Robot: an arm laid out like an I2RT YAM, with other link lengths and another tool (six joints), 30 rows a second.
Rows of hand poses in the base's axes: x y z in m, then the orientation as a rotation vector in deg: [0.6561 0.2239 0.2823 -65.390 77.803 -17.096]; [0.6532 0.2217 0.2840 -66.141 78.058 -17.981]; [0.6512 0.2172 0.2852 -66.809 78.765 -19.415]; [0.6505 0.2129 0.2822 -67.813 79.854 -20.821]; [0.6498 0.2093 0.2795 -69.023 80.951 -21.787]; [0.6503 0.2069 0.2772 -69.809 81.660 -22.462]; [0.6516 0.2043 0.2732 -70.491 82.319 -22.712]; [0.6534 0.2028 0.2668 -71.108 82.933 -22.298]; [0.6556 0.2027 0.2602 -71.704 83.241 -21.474]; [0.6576 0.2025 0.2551 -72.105 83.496 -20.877]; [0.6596 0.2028 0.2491 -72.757 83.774 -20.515]
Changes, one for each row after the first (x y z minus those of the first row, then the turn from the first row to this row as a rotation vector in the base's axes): [-0.0029 -0.0022 0.0017 -1.070 0.125 -0.265]; [-0.0049 -0.0067 0.0029 -2.437 0.388 -1.092]; [-0.0056 -0.0110 -0.0001 -4.071 1.091 -1.929]; [-0.0063 -0.0146 -0.0028 -5.602 2.034 -2.430]; [-0.0058 -0.0170 -0.0051 -6.622 2.631 -2.778]; [-0.0045 -0.0196 -0.0091 -7.321 3.303 -2.918]; [-0.0027 -0.0211 -0.0155 -7.595 4.148 -2.704]; [-0.0005 -0.0212 -0.0221 -7.593 4.887 -2.133]; [0.0015 -0.0214 -0.0272 -7.575 5.438 -1.750]; [0.0035 -0.0211 -0.0332 -7.872 6.010 -1.393]
